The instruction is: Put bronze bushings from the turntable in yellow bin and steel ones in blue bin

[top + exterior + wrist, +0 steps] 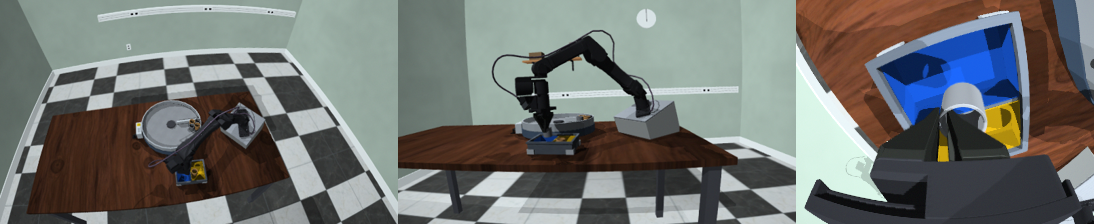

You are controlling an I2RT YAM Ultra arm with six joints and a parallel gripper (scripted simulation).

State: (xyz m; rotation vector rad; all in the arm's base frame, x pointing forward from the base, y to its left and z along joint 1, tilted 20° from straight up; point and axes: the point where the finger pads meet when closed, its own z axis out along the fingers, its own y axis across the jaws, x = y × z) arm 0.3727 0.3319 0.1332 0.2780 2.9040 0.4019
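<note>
Now: hand 6 cm above the bin tray, 3 cm past it and 2 cm to the left of it. Round my hand: grey turntable: 37 cm to the right, 12 cm ahead, 3 cm below; then yellow bin: 7 cm below, 7 cm behind, 3 cm to the right; then blue bin: 7 cm below, 1 cm to the right, 1 cm ahead.
</note>
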